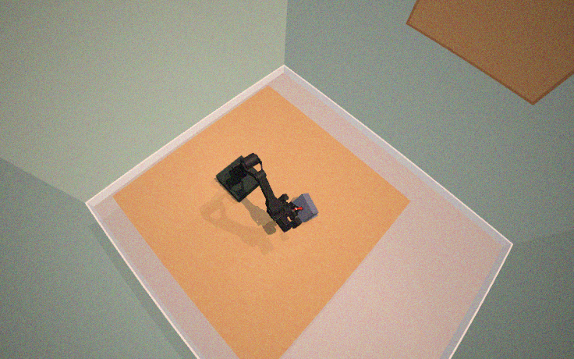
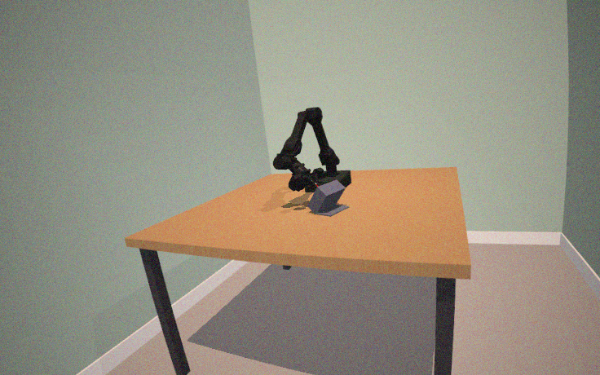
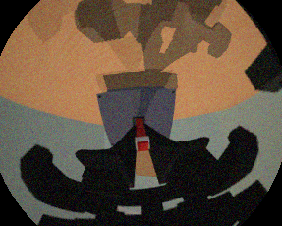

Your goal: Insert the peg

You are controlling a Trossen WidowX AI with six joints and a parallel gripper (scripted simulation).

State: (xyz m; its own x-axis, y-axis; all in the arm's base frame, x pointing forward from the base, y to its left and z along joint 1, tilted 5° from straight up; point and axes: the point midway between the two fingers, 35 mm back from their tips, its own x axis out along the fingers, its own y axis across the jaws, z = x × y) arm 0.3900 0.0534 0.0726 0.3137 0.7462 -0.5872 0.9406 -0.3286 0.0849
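Right now my gripper tip is 1 cm to the left of the red peg and 1 cm below it. The rest, counted from my gripper tip: grey-blue panel block 1 cm ahead, 3 cm to the left, 3 cm below.
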